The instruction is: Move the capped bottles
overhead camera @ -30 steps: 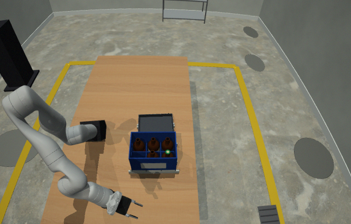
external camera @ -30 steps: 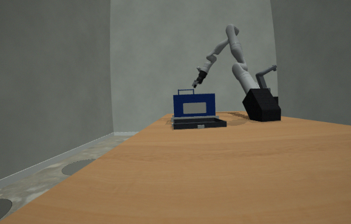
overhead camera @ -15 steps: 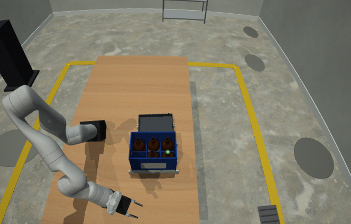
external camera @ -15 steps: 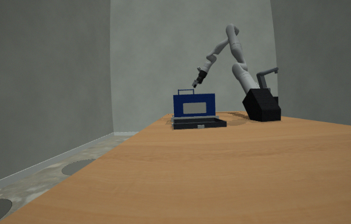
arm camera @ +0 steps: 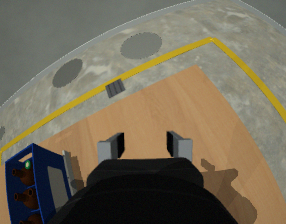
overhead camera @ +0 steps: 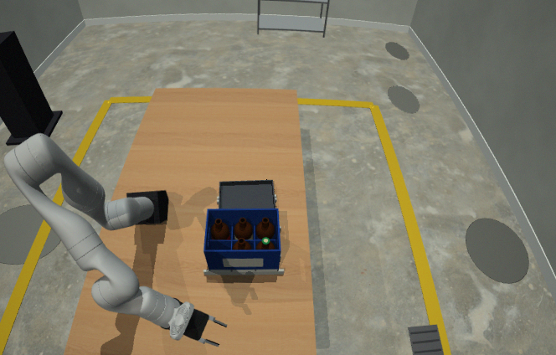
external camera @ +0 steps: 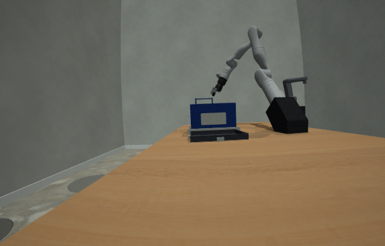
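Now: the crate 410 mm to the left of my hand, 220 mm below it and 80 mm ahead of it. Also, from my hand: brown bottle 370 mm to the left, 210 mm below, 160 mm ahead; dark grey tray 680 mm to the left, 290 mm below, 100 mm ahead.
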